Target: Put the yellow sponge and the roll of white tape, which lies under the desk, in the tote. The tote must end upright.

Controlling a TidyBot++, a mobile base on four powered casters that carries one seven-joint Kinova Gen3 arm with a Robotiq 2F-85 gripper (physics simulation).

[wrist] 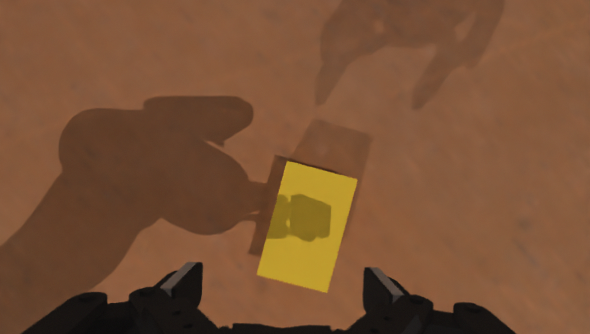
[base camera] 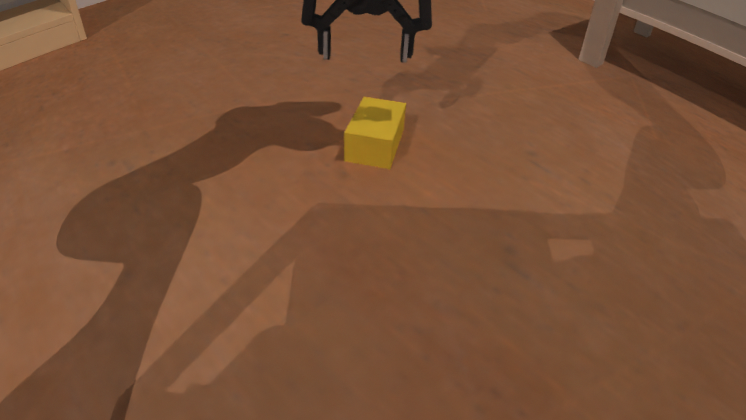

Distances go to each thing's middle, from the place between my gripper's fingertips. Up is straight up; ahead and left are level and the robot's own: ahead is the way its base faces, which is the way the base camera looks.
My hand is 11 cm above the yellow sponge (base camera: 372,137), 2 cm to the left of it and 1 cm short of it.
